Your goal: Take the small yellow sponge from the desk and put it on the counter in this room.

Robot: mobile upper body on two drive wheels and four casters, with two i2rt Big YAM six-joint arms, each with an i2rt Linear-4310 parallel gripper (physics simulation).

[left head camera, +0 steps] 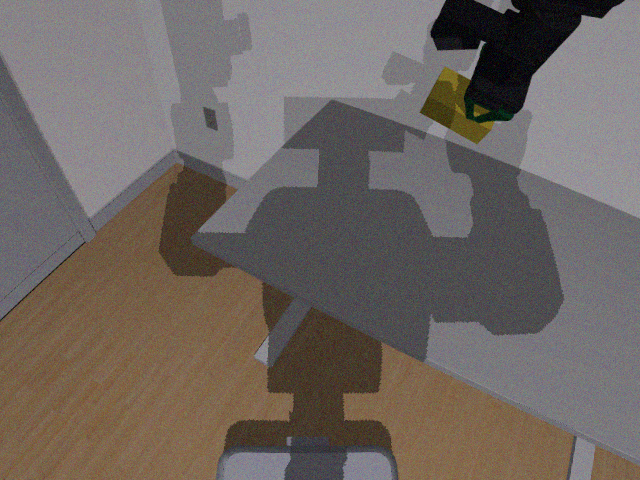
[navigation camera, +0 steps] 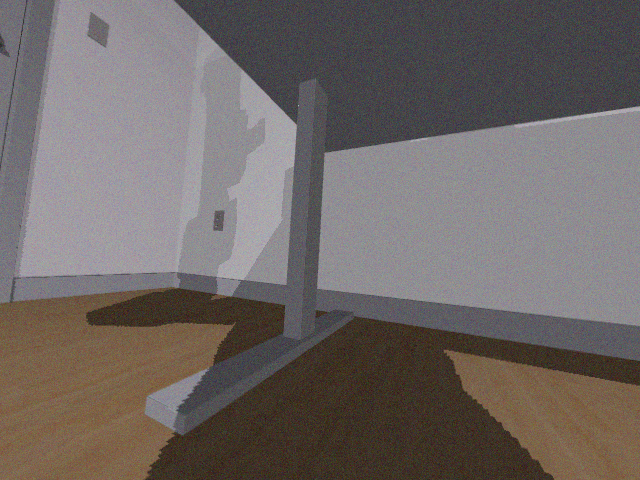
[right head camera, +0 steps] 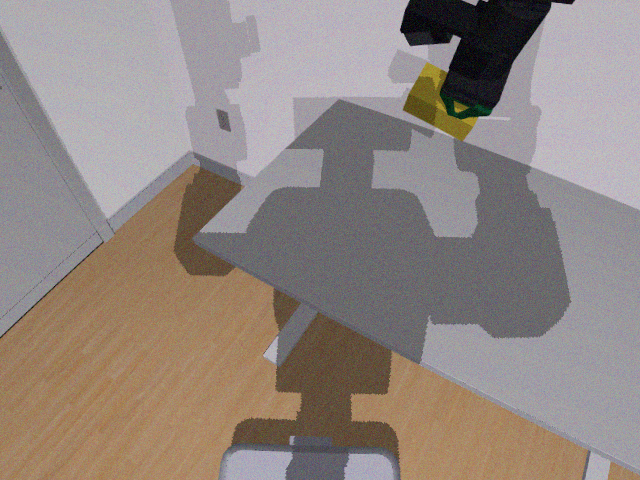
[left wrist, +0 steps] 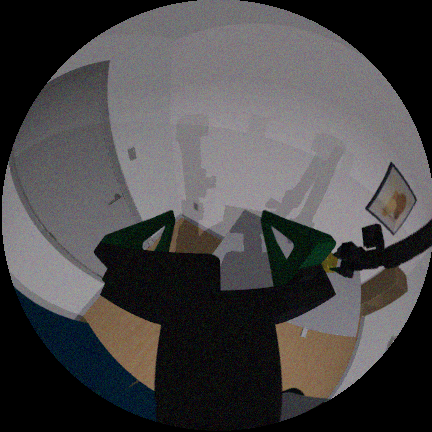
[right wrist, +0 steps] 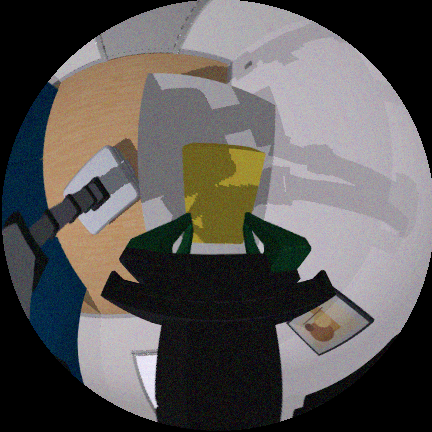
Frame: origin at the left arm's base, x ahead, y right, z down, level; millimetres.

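Where they show: left gripper, fingertip midpoint: (left wrist: 217, 214); right gripper, fingertip midpoint: (left head camera: 475, 107) (right head camera: 458, 103) (left wrist: 330, 261) (right wrist: 217, 215).
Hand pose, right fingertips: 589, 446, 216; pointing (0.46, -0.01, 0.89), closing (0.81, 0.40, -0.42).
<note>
After its pixels a point has its place, as x, y, z.
The small yellow sponge (left head camera: 447, 100) @[584, 399, 206] (right head camera: 423, 93) @[589, 393, 204] (left wrist: 329, 262) @[584, 428, 208] (right wrist: 220, 195) @[596, 422, 201] is a thick block between the green fingers of my right gripper (left head camera: 483, 114) @[589, 446, 216] (right head camera: 463, 109) @[589, 446, 216] (right wrist: 217, 215) @[589, 446, 216]. That gripper is shut on it and holds it out over the wall side of the grey desk (left head camera: 516, 361) @[390, 663, 690] (right head camera: 516, 366) @[388, 663, 690] (left wrist: 342, 305) @[338, 1083, 690] (right wrist: 167, 115) @[703, 190, 690]. In the head views, the sponge overlaps the desk's far edge; its height above the top is hard to tell. My left gripper (left wrist: 217, 214) @[555, -1, -22] is open, with nothing between its fingers. No surface that I can name as the counter shows.
A desk leg with a long foot (navigation camera: 302, 206) @[938, 215, 1056] stands on the wooden floor (left head camera: 129, 335) @[774, -507, 1410]. White walls meet in a corner behind the desk. A grey door (left wrist: 70, 175) @[954, -1039, 106] is at the left. A brown shelf unit (left wrist: 385, 292) and a dark blue surface (left wrist: 75, 365) (right wrist: 37, 140) also show.
</note>
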